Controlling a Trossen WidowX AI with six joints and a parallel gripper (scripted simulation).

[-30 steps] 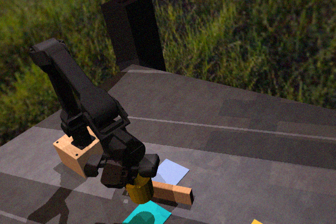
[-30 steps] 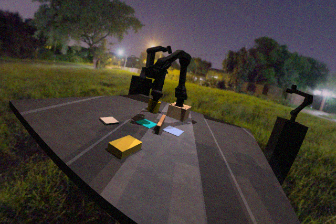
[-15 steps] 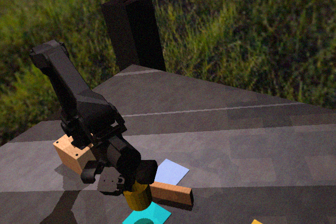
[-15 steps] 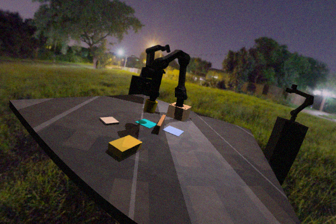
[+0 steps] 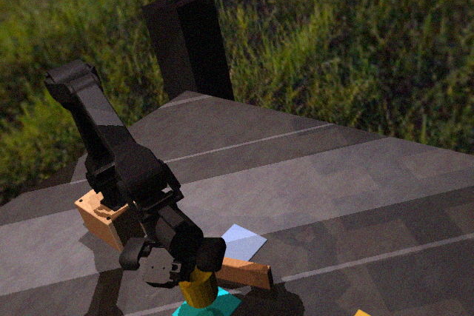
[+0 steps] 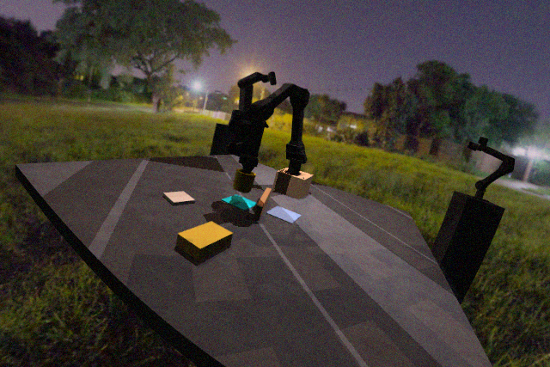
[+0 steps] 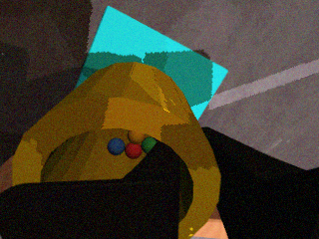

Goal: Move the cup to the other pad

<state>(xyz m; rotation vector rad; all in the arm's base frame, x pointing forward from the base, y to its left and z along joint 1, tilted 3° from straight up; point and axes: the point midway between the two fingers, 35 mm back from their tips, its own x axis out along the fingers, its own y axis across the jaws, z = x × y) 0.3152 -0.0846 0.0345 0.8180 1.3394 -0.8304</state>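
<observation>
My gripper tip is now 90 mm above the cyan pad, 20 mm to the right of it and 20 mm short of it. From my gripper tip the other things lie so: cup: 20 mm ahead, 10 mm to the left; light blue pad: 170 mm to the left, 90 mm below, 30 mm behind; wooden bar: 100 mm to the left, 70 mm below.
</observation>
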